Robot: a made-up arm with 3 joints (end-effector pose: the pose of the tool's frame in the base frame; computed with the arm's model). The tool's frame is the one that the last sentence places.
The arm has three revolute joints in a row. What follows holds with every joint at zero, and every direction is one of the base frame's. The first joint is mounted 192 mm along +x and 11 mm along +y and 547 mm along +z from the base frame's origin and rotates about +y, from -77.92 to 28.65 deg. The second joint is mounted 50 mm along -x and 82 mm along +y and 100 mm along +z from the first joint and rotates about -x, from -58.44 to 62.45 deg. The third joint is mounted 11 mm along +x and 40 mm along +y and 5 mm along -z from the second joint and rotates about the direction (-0.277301, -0.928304, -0.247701), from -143.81 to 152.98 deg. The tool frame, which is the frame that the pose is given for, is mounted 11 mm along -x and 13 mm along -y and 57 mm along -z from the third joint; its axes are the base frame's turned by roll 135.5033, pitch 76.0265 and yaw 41.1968 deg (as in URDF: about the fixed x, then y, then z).
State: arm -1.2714 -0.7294 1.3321
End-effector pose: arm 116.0 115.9 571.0 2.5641 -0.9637 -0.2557
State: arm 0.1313 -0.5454 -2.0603
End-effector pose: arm 119.4 99.4 681.4 -2.6750 -0.4972 -3.0869
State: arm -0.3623 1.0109 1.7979
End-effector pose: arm 158.9 85.0 639.9 0.4664 -0.8891 0.1112
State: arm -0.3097 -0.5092 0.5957
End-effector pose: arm 153.6 135.9 596.1 2.2304 0.4436 0.3545
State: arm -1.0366 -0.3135 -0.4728
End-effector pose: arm 104.6 139.4 514.7 2.0022 0.6852 0.7917
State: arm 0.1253 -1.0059 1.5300
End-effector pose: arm 205.5 110.8 635.1 2.5161 0.3751 -0.2697
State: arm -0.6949 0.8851 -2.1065
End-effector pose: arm 60.8 118.3 566.4 -1.4856 0.5056 2.7046
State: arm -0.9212 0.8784 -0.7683
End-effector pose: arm 103.5 80.1 509.1 1.0185 1.0606 -0.9623
